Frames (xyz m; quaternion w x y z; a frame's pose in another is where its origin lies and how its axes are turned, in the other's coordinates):
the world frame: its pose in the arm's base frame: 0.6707 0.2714 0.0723 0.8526 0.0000 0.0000 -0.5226
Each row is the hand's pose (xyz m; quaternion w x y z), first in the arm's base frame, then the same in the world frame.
Working: the arm's base frame: its pose in the world frame: -0.0625 -0.7208 -0.0723 0.8526 0.0000 0.0000 0.5226

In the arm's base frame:
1: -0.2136 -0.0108 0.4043 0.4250 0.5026 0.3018 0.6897
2: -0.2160 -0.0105 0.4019 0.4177 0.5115 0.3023 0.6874
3: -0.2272 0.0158 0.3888 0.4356 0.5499 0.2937 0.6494
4: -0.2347 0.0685 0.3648 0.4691 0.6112 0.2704 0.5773
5: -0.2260 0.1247 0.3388 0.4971 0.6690 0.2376 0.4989
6: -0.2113 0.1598 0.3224 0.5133 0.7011 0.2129 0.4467
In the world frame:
1: -0.1498 -0.9161 0.3320 0.0019 0.2708 0.5200 0.8101
2: -0.1512 -0.9181 0.3296 0.0031 -0.2781 -0.5250 -0.8043
3: -0.1797 -0.9161 0.3165 0.0320 0.3153 0.5377 0.7813
4: -0.2301 -0.8989 0.2925 0.0983 0.3798 0.5499 0.7373
5: -0.2762 -0.8656 0.2665 0.1631 0.4462 0.5522 0.6851
6: -0.3008 -0.8366 0.2501 0.2042 0.4865 0.5479 0.6491

